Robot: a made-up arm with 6 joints. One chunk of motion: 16 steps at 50 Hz.
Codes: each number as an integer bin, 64 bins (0 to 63) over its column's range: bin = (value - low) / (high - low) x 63, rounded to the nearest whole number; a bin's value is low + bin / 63 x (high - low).
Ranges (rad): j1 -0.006..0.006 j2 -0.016..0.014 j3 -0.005..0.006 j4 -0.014..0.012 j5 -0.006..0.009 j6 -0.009..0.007
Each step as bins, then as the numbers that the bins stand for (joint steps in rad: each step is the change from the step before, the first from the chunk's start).
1 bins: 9 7 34 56 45 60
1 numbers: -0.00429 -0.01267 0.00094 0.00911 0.00471 0.00624
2 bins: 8 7 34 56 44 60
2 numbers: -0.00448 -0.01267 0.00094 0.00911 0.00448 0.00624
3 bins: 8 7 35 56 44 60
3 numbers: -0.00448 -0.01267 0.00111 0.00911 0.00448 0.00624
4 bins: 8 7 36 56 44 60
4 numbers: -0.00448 -0.01267 0.00129 0.00911 0.00448 0.00624
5 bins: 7 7 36 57 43 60
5 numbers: -0.00467 -0.01267 0.00129 0.00952 0.00424 0.00624
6 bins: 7 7 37 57 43 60
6 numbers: -0.00467 -0.01267 0.00146 0.00952 0.00424 0.00624
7 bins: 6 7 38 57 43 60
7 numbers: -0.00486 -0.01267 0.00163 0.00952 0.00424 0.00624
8 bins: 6 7 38 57 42 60
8 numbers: -0.00486 -0.01267 0.00163 0.00952 0.00400 0.00624
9 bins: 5 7 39 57 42 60
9 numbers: -0.00505 -0.01267 0.00181 0.00952 0.00400 0.00624
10 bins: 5 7 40 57 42 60
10 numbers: -0.00505 -0.01267 0.00198 0.00952 0.00400 0.00624
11 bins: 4 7 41 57 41 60
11 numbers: -0.00524 -0.01267 0.00216 0.00952 0.00376 0.00624
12 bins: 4 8 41 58 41 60
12 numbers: -0.00524 -0.01219 0.00216 0.00994 0.00376 0.00624
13 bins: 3 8 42 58 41 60
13 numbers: -0.00543 -0.01219 0.00233 0.00994 0.00376 0.00624
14 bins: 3 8 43 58 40 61
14 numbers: -0.00543 -0.01219 0.00251 0.00994 0.00352 0.00649
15 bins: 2 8 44 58 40 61
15 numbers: -0.00562 -0.01219 0.00268 0.00994 0.00352 0.00649
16 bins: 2 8 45 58 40 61
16 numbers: -0.00562 -0.01219 0.00286 0.00994 0.00352 0.00649
